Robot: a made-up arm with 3 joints. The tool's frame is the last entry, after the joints.
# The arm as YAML. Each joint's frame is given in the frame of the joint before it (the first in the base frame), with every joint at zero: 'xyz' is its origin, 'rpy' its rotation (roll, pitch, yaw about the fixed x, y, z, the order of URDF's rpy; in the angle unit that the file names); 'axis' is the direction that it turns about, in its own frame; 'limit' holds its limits. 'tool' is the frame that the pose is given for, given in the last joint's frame.
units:
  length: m
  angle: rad
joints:
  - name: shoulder
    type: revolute
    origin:
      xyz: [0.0, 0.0, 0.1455]
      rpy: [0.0, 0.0, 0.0]
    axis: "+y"
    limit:
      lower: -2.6
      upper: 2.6
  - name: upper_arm
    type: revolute
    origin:
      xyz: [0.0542, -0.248, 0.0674]
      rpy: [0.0, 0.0, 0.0]
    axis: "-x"
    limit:
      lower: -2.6
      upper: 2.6
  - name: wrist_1
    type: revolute
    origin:
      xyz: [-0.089, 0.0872, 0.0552]
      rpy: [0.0, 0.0, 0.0]
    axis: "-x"
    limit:
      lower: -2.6
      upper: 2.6
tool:
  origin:
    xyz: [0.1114, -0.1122, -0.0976]
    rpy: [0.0, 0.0, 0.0]
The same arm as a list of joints. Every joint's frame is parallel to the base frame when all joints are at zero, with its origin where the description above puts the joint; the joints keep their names.
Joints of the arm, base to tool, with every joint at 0 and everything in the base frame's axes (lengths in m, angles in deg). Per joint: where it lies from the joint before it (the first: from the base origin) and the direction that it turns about. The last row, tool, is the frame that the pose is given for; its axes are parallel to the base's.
shoulder: axis 0 1 0 xyz 0 0 0.1455
upper_arm: axis -1 0 0 xyz 0.0542 -0.248 0.0674
wrist_1: axis -1 0 0 xyz -0.089 0.0872 0.0552
tool: xyz 0.1114 -0.1122 -0.0976
Joint limits (deg, base to tool): -148.97..148.97 -148.97..148.97 -148.97..148.97

